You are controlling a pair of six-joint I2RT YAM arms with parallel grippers.
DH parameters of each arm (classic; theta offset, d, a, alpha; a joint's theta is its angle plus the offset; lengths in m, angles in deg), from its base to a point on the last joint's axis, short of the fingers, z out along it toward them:
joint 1: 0 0.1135 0.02 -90
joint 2: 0 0 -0.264 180
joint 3: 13.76 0 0.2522 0
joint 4: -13.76 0 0.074 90
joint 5: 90 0 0 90
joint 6: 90 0.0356 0 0
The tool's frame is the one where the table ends.
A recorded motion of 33 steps. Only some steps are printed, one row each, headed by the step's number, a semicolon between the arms.
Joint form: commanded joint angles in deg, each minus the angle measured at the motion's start. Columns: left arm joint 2, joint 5, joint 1, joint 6, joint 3, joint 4; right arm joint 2, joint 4, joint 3, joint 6, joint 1, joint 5.
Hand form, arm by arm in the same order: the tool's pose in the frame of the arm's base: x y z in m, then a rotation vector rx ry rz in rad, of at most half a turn. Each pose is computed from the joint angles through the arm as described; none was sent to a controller.
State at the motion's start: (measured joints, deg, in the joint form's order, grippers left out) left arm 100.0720 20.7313 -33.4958 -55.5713 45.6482 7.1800; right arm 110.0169 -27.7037 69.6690 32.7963 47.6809 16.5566
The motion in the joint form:
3: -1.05 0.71 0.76 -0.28 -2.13 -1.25; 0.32 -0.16 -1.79 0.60 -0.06 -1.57
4: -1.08 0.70 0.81 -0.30 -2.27 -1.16; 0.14 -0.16 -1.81 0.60 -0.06 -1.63
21: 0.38 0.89 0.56 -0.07 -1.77 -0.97; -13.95 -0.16 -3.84 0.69 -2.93 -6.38
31: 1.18 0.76 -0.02 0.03 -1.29 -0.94; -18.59 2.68 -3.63 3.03 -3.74 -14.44
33: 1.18 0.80 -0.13 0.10 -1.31 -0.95; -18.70 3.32 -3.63 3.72 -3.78 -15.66
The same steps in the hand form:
3: 0.2613 -0.1835 0.1248 -0.3556 2.6756 -1.0572; 0.2558 0.2667 0.1379 -0.2745 2.6996 0.0343
4: 0.2611 -0.1830 0.1244 -0.3574 2.6755 -1.0566; 0.2557 0.2666 0.1389 -0.2741 2.6982 0.0379
21: 0.2625 -0.1857 0.1192 -0.3503 2.6915 -1.0515; 0.2511 0.2401 0.2119 -0.1883 2.5800 0.2876
31: 0.2625 -0.1895 0.1172 -0.3378 2.6999 -1.0479; 0.2482 0.2374 0.2421 -0.1625 2.5288 0.5489
33: 0.2620 -0.1899 0.1171 -0.3335 2.7014 -1.0485; 0.2483 0.2382 0.2435 -0.1558 2.5273 0.5853

